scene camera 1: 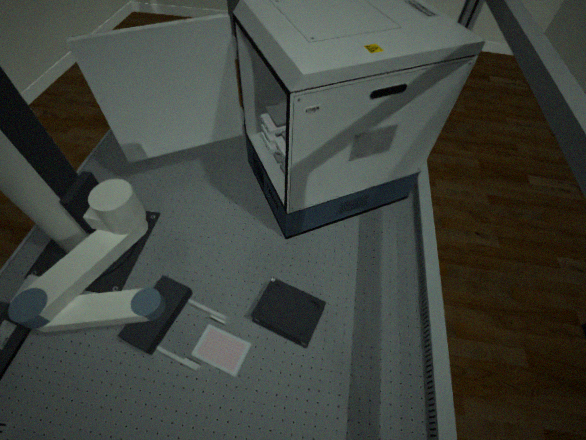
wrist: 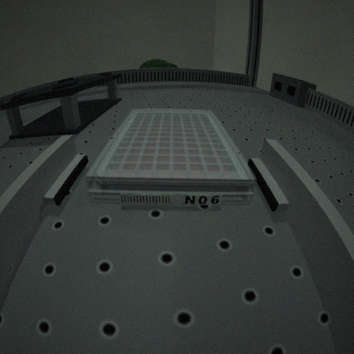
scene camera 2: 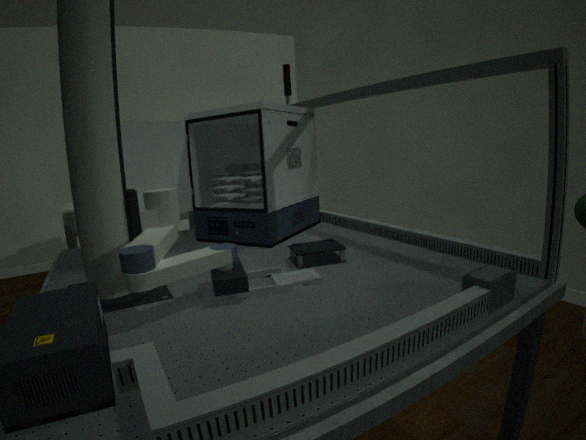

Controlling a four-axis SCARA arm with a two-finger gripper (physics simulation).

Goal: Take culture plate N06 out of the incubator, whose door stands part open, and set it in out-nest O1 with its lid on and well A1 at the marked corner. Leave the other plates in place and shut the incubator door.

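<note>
Culture plate N06 (scene camera 1: pixel 221 349) (scene camera 2: pixel 300 276) (wrist: pixel 170 145), pale with pinkish wells and a clear lid, lies flat on the perforated table outside the incubator. Its N06 label faces the wrist camera. My gripper (scene camera 1: pixel 205 342) (scene camera 2: pixel 276 281) (wrist: pixel 166 147) is open and low, with its fingers apart on either side of the plate's near end; a gap shows on both sides in the wrist view. The incubator (scene camera 1: pixel 350 140) (scene camera 2: pixel 292 185) stands at the back, its door (scene camera 1: pixel 160 90) swung wide open. Other plates (scene camera 1: pixel 270 125) (scene camera 2: pixel 235 185) are stacked inside. I cannot identify nest O1 or the A1 corner.
A dark raised stand (scene camera 1: pixel 288 312) (scene camera 2: pixel 317 246) (wrist: pixel 60 89) on short posts is close to the plate, on the incubator's side. A grey box (scene camera 2: pixel 495 285) (wrist: pixel 292 90) sits at the table edge. A dark box (scene camera 2: pixel 55 380) with a yellow label is at the left in scene camera 2.
</note>
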